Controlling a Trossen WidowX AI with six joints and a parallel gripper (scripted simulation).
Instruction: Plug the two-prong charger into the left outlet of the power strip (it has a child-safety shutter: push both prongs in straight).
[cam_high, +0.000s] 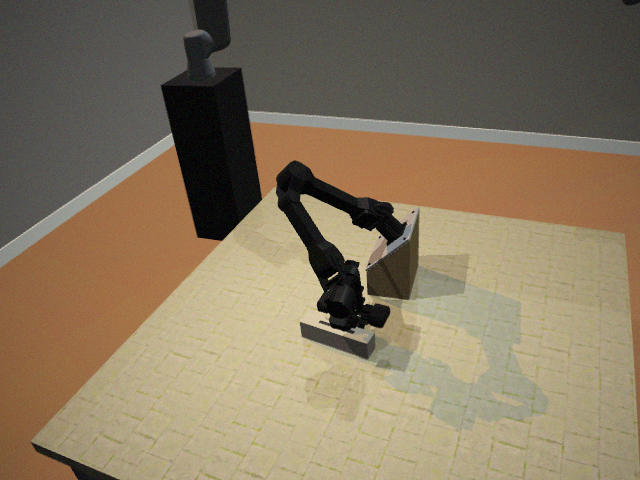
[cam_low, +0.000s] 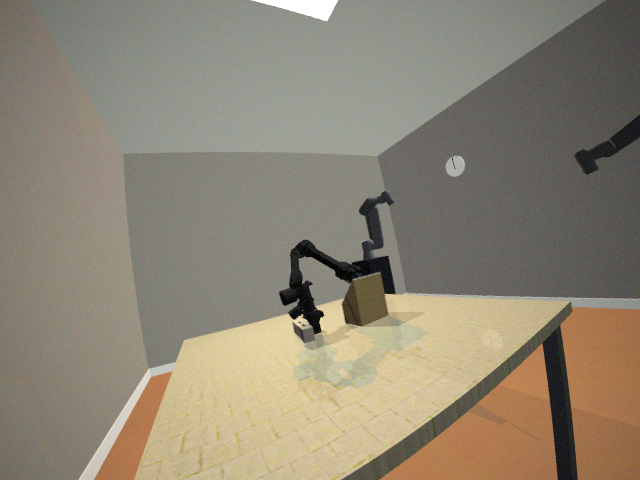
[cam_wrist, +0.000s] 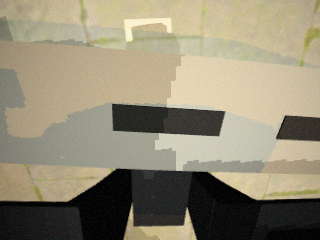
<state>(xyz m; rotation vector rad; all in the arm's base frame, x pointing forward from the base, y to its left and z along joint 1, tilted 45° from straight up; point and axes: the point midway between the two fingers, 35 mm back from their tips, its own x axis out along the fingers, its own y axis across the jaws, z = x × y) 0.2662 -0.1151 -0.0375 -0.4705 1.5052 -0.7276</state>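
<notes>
Right now the two-prong charger is 20 mm ahead of my gripper tip and 10 mm above it.
</notes>
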